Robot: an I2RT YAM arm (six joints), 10 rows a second.
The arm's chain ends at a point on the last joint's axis. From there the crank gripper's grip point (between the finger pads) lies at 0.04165 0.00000 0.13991 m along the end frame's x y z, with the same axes.
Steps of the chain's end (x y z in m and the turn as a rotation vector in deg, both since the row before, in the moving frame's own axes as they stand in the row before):
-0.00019 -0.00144 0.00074 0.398 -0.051 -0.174
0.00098 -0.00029 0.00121 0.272 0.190 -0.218
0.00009 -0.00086 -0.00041 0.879 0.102 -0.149
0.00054 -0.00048 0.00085 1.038 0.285 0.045
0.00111 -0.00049 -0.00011 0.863 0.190 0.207
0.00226 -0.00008 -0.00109 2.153 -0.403 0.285
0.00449 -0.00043 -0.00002 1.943 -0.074 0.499
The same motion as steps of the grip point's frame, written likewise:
-0.00032 -0.00254 0.00077 0.398 -0.051 -0.174
0.00144 -0.00111 0.00107 0.272 0.190 -0.218
0.00034 -0.00311 -0.00050 0.879 0.102 -0.149
0.00124 -0.00298 0.00062 1.038 0.285 0.045
0.00158 -0.00244 -0.00026 0.863 0.190 0.207
0.00129 -0.00514 -0.00090 2.153 -0.403 0.285
0.00433 -0.00481 -0.00004 1.943 -0.074 0.499

